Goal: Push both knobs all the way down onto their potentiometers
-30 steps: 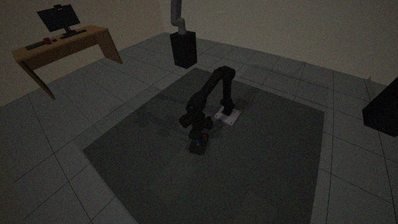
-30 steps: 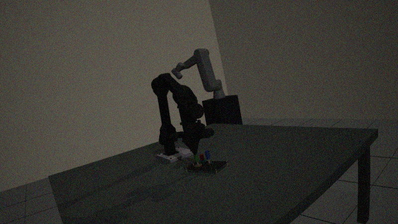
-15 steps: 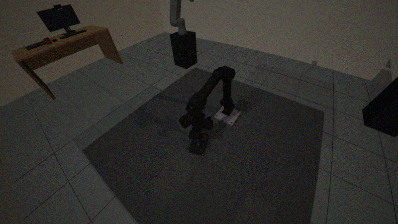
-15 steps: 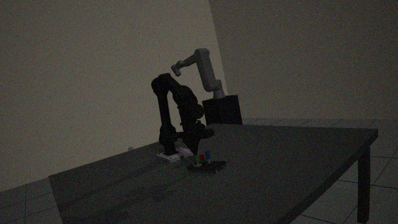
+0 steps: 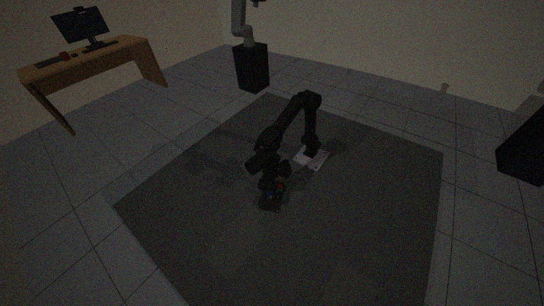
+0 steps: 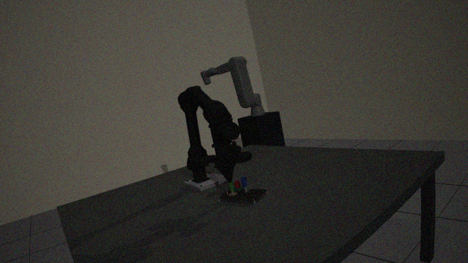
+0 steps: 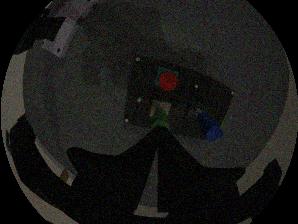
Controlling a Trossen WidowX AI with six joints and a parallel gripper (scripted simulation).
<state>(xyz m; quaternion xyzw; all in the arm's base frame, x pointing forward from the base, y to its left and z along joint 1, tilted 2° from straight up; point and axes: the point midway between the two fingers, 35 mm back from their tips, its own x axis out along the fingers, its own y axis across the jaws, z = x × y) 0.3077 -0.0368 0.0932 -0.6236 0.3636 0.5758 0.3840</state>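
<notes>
My gripper tip is 40 mm short of the blue knob and 30 mm to the right of it. From my gripper tip the other things lie so: green knob: 20 mm below.
</notes>
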